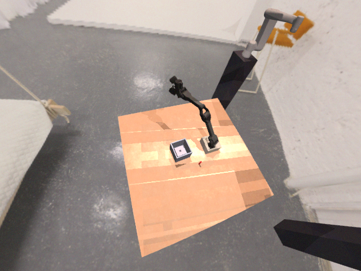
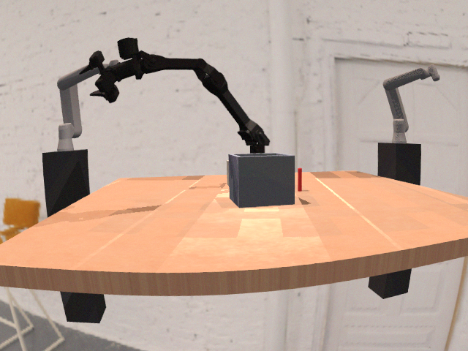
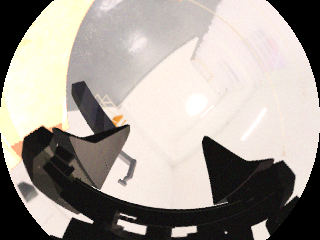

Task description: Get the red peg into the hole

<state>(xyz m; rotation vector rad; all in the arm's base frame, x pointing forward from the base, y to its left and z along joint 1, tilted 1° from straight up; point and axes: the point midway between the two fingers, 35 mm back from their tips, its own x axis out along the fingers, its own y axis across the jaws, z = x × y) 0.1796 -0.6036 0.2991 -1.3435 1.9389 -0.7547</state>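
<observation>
Right now my gripper tip is 750 mm to the right of the red peg and 360 mm above it. Also, from my gripper tip: plate 570 mm to the left, 350 mm below, 140 mm ahead.
</observation>
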